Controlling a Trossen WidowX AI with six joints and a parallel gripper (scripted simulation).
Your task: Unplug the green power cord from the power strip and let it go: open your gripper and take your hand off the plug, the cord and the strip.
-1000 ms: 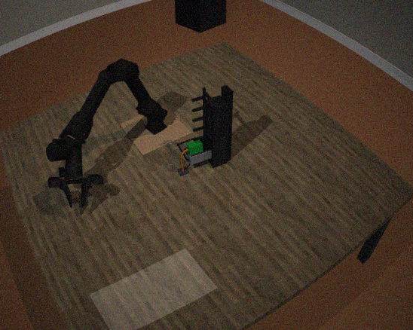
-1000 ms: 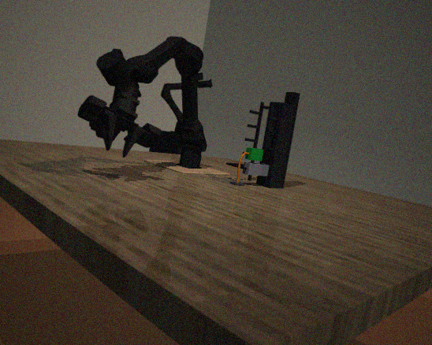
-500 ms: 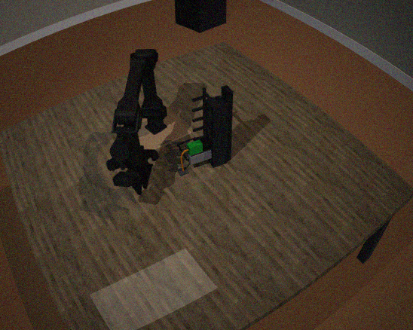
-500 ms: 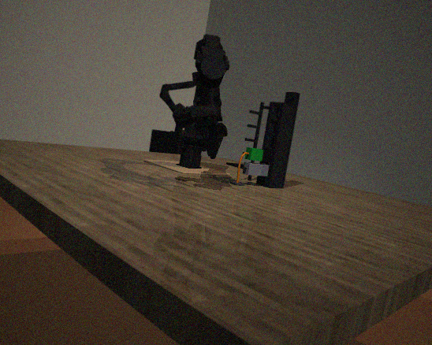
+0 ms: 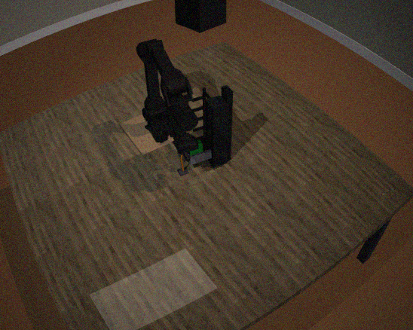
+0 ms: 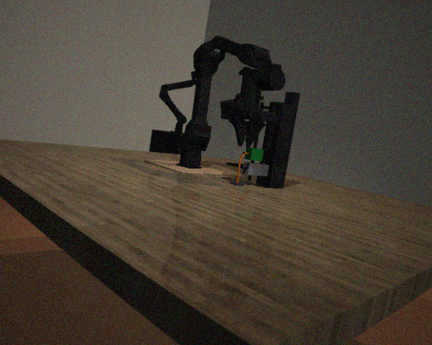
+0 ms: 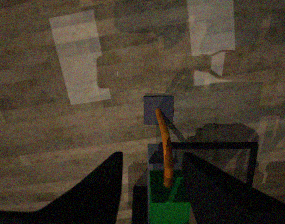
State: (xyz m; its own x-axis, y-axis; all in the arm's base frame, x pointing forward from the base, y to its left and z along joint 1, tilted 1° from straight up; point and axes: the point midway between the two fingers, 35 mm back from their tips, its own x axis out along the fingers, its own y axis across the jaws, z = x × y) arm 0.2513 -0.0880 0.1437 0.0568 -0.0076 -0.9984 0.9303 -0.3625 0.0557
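Now: the green plug 10 mm ahead of my gripper tip, 70 mm to the left of it and 10 mm below it.
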